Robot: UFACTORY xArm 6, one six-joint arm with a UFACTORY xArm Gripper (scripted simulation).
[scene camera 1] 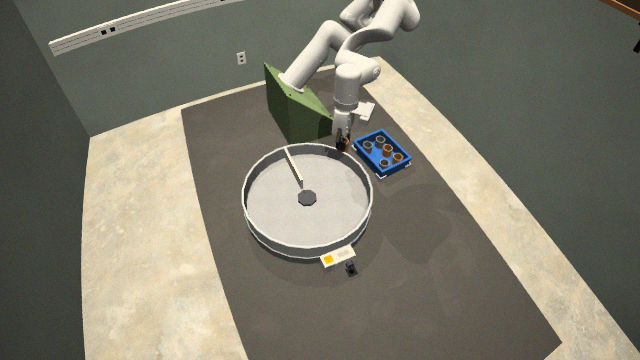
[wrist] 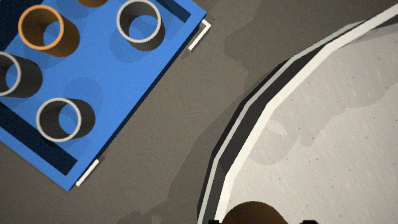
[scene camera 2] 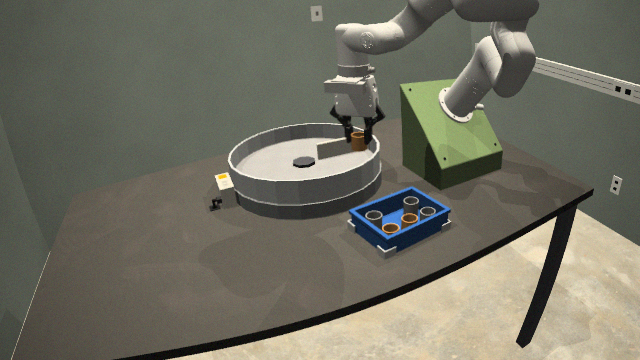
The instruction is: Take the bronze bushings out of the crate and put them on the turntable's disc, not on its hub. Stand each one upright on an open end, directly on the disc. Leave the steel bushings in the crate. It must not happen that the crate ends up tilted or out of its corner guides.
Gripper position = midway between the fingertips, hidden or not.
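Note:
On scene camera 1 I can see a blue crate (scene camera 1: pixel 372 160) and a grey turntable disc (scene camera 1: pixel 333 201). Scene camera 2 gives me my gripper (scene camera 2: pixel 359 142), plus the crate (scene camera 2: pixel 391 206) and the disc (scene camera 2: pixel 280 161). And in the wrist view there's a bronze bushing (wrist: pixel 31 28), along with the crate (wrist: pixel 106 71) and the disc (wrist: pixel 322 148) again.

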